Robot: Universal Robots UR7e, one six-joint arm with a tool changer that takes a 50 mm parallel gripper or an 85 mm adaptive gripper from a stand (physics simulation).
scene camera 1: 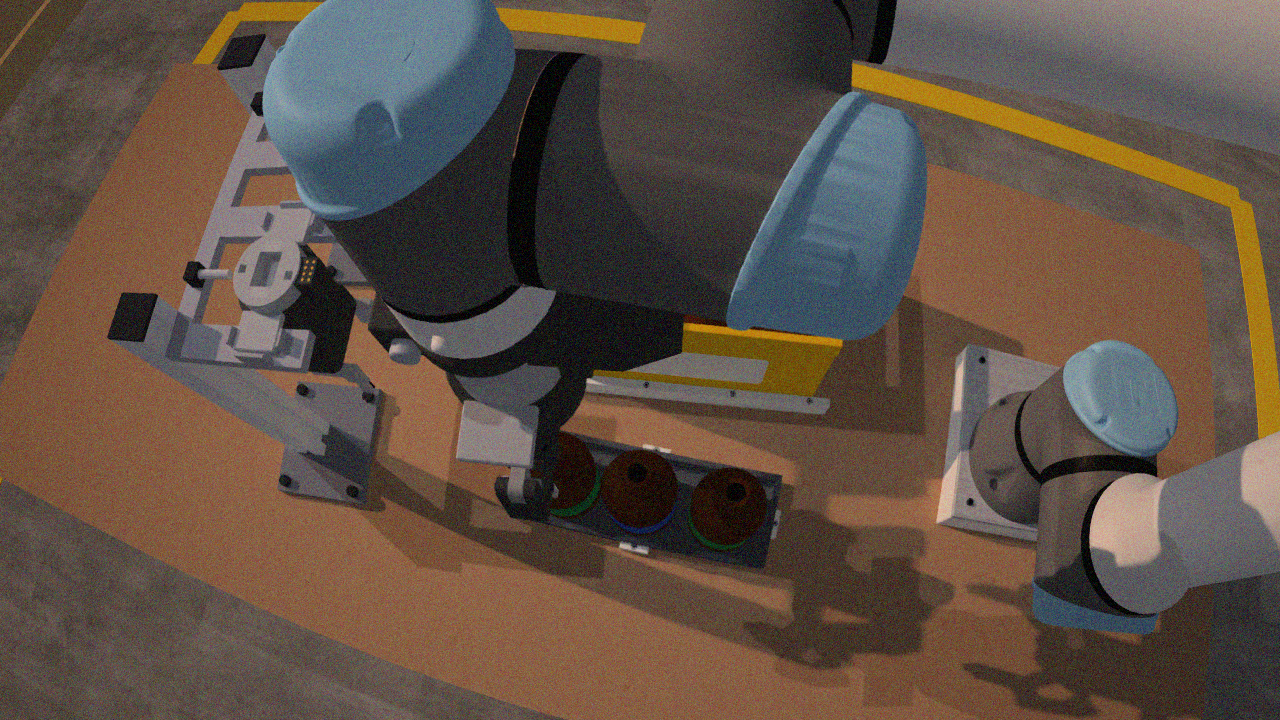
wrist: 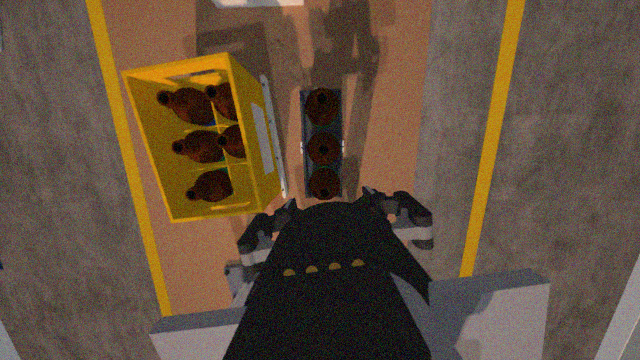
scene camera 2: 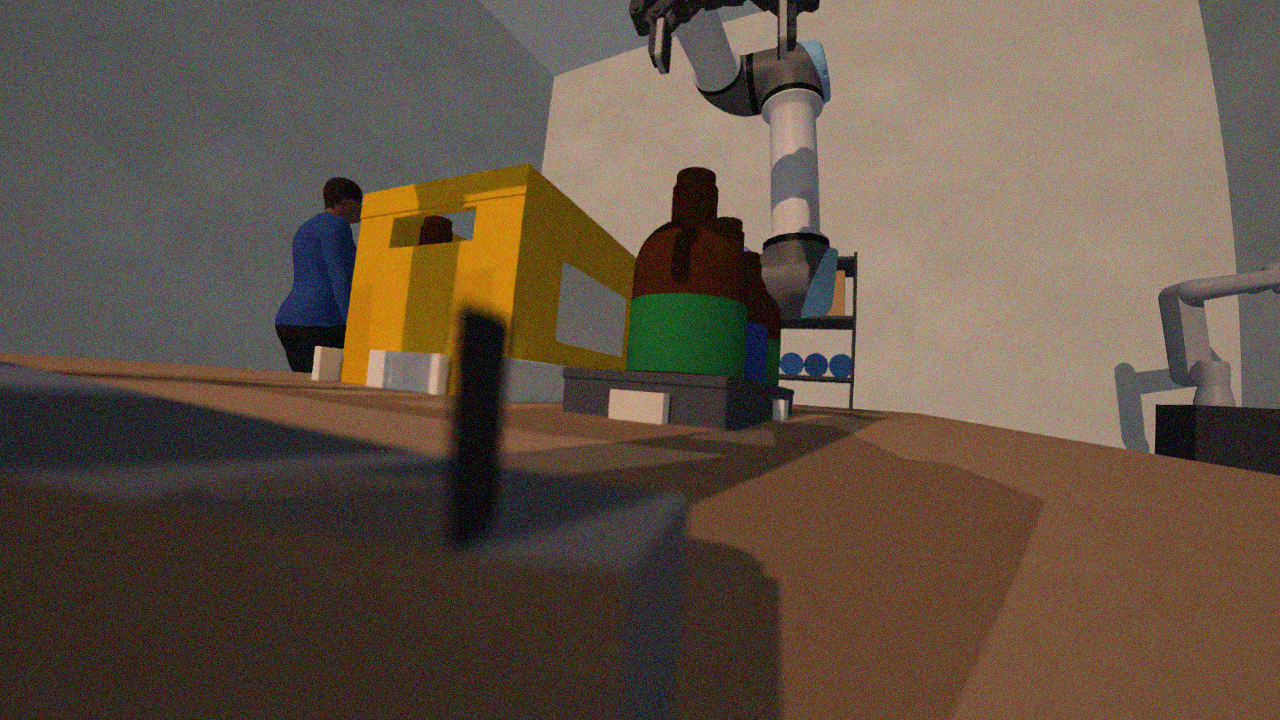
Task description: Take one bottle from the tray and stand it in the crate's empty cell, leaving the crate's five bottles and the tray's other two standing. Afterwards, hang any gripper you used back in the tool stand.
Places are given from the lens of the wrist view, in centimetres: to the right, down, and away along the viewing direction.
blue-labelled bottle (wrist: 323,148): 1, -6, 31
green-labelled bottle (wrist: 322,106): 0, -13, 30
green-labelled bottle (wrist: 200,146): -25, -7, 35
